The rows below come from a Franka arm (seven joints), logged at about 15 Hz.
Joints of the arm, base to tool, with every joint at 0 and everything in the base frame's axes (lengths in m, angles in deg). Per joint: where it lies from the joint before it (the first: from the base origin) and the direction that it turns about. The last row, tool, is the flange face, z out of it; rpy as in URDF.
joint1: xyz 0 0 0.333 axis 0 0 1
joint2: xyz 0 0 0 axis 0 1 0
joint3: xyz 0 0 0.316 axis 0 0 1
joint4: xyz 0.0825 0 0 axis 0 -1 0
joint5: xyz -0.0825 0 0.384 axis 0 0 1
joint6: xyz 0 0 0 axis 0 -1 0
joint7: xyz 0.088 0 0 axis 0 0 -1
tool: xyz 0 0 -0.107 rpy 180 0 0
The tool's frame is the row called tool.
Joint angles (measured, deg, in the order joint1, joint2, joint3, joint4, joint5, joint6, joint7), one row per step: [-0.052 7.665 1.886 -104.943 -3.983 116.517 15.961]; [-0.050 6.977 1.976 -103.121 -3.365 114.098 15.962]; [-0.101 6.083 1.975 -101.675 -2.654 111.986 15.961]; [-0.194 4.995 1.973 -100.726 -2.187 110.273 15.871]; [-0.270 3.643 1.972 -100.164 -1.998 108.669 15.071]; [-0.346 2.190 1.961 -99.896 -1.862 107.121 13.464]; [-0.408 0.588 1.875 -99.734 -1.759 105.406 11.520]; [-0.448 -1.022 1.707 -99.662 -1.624 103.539 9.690]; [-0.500 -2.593 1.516 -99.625 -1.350 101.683 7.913]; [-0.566 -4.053 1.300 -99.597 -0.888 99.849 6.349]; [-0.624 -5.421 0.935 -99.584 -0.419 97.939 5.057]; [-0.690 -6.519 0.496 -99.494 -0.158 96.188 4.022]
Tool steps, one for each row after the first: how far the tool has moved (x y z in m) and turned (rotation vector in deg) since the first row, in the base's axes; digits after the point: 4 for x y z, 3 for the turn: [-0.0008 0.0012 0.0186 0.510 -0.078 -0.276]; [-0.0032 0.0012 0.0367 1.124 -0.287 -0.660]; [-0.0074 0.0006 0.0533 1.517 -0.595 -0.864]; [-0.0135 -0.0002 0.0694 1.586 -0.869 -0.243]; [-0.0209 -0.0010 0.0840 1.532 -0.976 1.193]; [-0.0298 -0.0025 0.0986 1.410 -0.947 2.910]; [-0.0395 -0.0045 0.1121 1.338 -0.690 4.445]; [-0.0494 -0.0066 0.1247 1.431 -0.380 5.882]; [-0.0592 -0.0087 0.1359 1.759 0.001 7.064]; [-0.0690 -0.0121 0.1457 2.165 0.538 7.859]; [-0.0774 -0.0165 0.1538 2.430 1.100 8.352]
